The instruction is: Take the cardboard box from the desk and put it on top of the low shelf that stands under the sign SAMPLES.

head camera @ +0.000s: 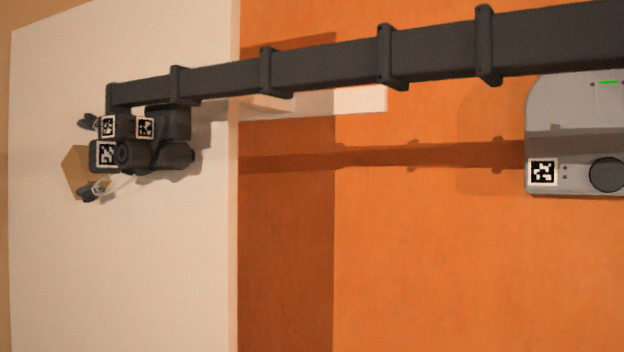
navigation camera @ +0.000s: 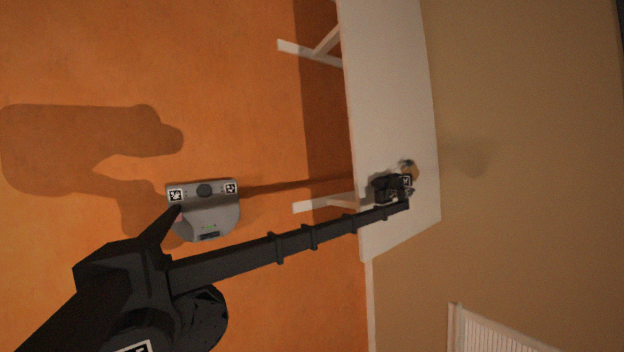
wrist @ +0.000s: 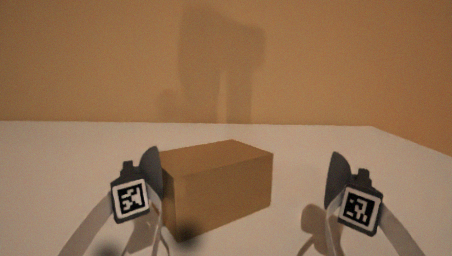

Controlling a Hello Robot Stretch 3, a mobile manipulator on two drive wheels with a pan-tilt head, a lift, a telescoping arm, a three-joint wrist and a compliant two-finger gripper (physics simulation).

Note:
In view: my gripper (head camera: 82, 158), a cardboard box (head camera: 75, 165) and a white desk (head camera: 158, 258).
The cardboard box also shows in the wrist view (wrist: 206, 186). My gripper shows as well in the wrist view (wrist: 242, 169). The white desk shows as well in the navigation camera view (navigation camera: 384, 59) and in the wrist view (wrist: 62, 168).

